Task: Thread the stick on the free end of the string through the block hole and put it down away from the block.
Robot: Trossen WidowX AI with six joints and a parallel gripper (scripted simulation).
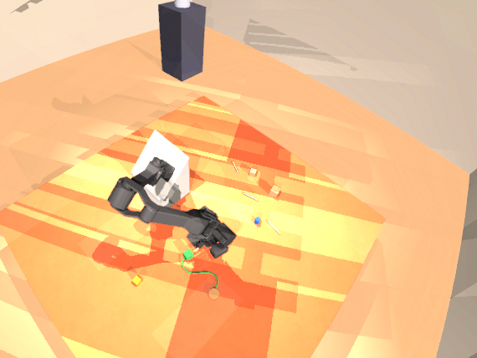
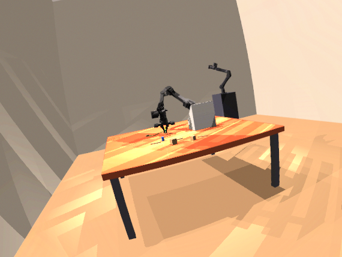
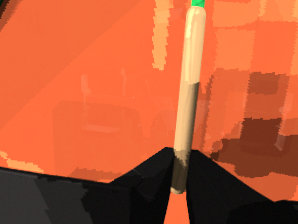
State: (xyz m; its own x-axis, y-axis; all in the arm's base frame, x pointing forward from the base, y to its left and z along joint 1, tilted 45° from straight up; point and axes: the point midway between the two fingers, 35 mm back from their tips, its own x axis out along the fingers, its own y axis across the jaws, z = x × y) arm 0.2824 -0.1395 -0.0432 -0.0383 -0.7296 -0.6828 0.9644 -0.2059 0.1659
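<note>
Now: the green block 20 mm behind my gripper tip, 80 mm to the right of it and 10 mm above it. The rest, counted from my gripper tip: blue piece 90 mm ahead, 220 mm to the left, 10 mm above; thin wooden stick 10 mm behind, 40 mm to the right, 10 mm above; round wooden button 150 mm ahead, 130 mm to the right.
</note>
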